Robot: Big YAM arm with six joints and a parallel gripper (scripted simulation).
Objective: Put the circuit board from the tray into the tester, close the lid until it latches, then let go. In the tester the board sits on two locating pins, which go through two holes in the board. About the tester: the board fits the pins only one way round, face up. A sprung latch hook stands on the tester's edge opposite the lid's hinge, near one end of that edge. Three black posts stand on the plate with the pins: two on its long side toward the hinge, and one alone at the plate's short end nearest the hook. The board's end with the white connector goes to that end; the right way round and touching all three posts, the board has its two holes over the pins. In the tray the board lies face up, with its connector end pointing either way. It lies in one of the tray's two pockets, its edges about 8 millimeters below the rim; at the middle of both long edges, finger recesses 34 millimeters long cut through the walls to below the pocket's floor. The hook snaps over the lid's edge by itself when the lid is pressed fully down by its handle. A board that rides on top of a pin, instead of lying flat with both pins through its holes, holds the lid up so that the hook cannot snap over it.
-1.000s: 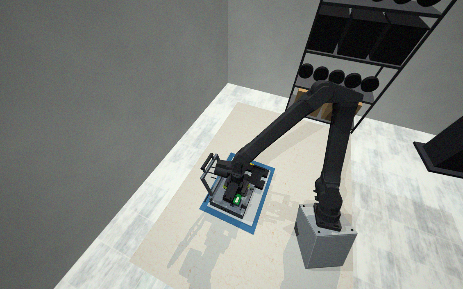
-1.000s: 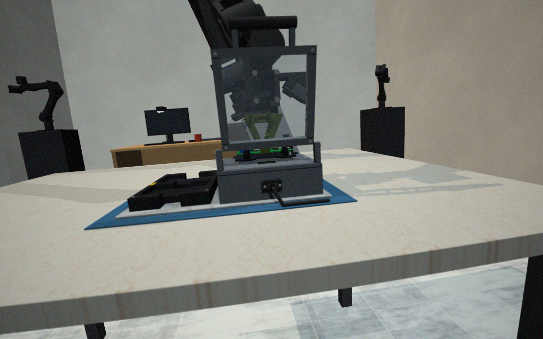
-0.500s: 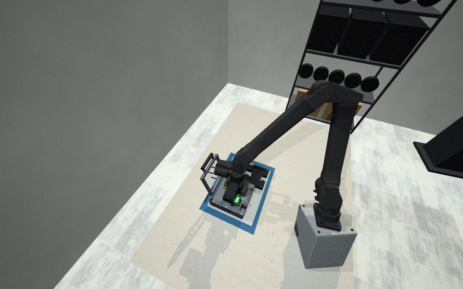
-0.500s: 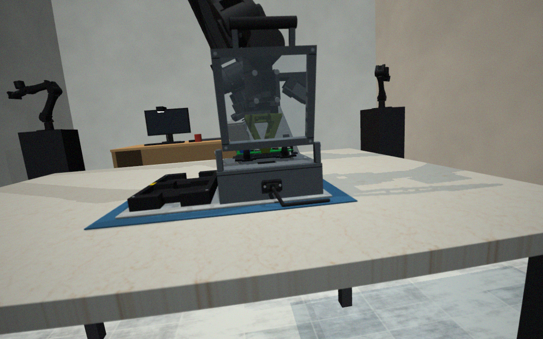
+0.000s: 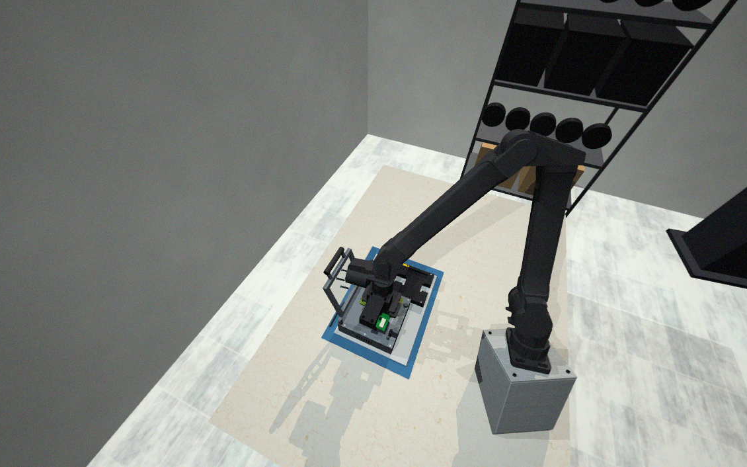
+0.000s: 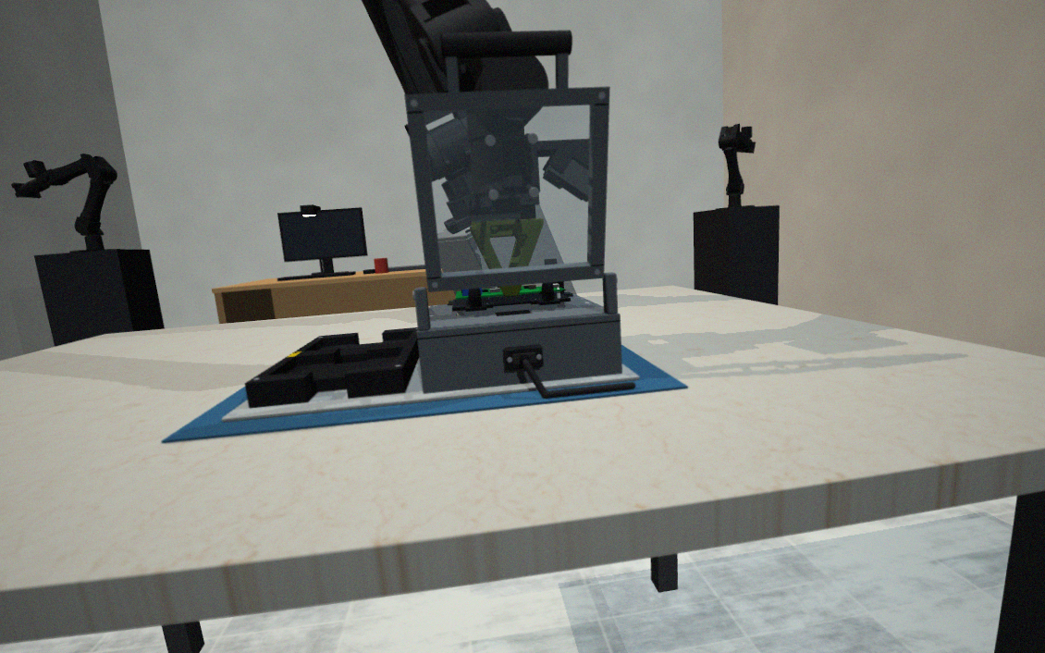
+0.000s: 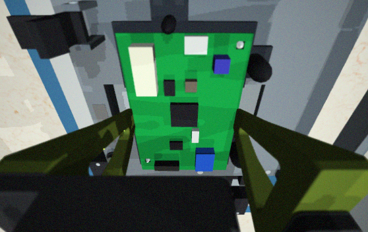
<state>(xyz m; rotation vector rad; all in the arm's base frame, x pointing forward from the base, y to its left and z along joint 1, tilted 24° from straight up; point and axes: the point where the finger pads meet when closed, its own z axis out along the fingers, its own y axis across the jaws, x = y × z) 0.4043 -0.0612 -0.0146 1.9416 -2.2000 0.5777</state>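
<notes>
Now: hand right at the green circuit board. From my hand the other things lie so: latch hook: 5 cm behind, 7 cm to the left, 1 cm above; then dark plate: 1 cm ahead, 1 cm to the left, 1 cm below; then clear lid: 12 cm ahead, 2 cm to the right, 10 cm above.
</notes>
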